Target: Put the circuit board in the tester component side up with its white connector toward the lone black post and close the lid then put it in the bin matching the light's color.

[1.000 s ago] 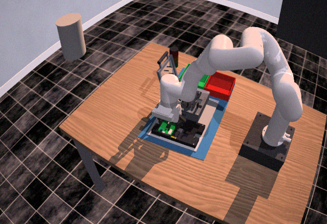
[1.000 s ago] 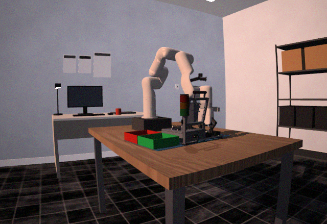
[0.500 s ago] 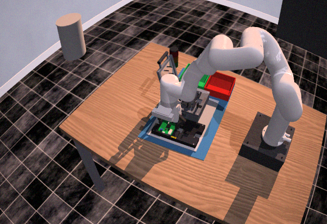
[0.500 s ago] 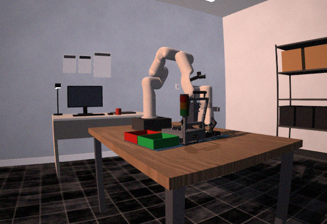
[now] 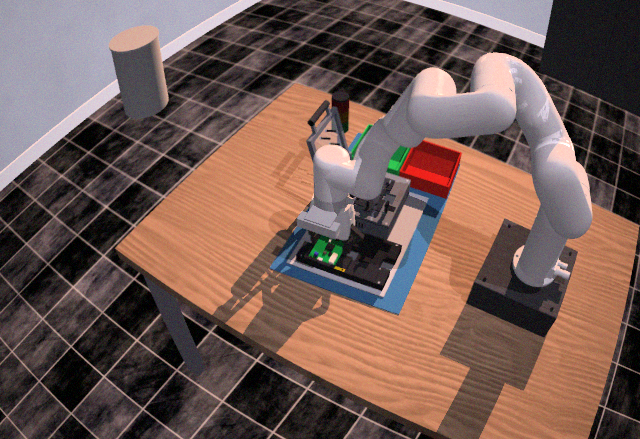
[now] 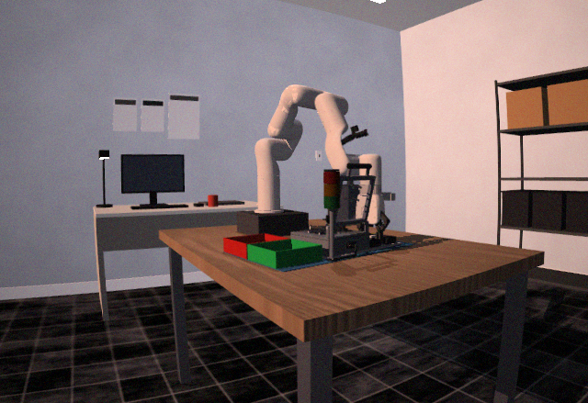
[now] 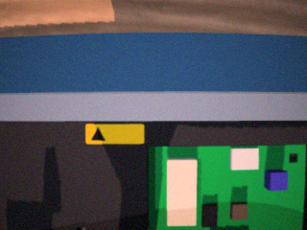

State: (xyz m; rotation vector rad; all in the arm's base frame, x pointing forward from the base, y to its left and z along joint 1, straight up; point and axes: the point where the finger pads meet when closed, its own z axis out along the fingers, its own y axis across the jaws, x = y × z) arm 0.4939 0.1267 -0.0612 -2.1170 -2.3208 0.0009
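The green circuit board is right at my hand. Round my hand: black block: 90 mm behind, 120 mm to the right, 60 mm above; green bin: 40 mm ahead, 370 mm to the right, 10 mm below; clear lid: 100 mm ahead, 160 mm to the right, 160 mm above.
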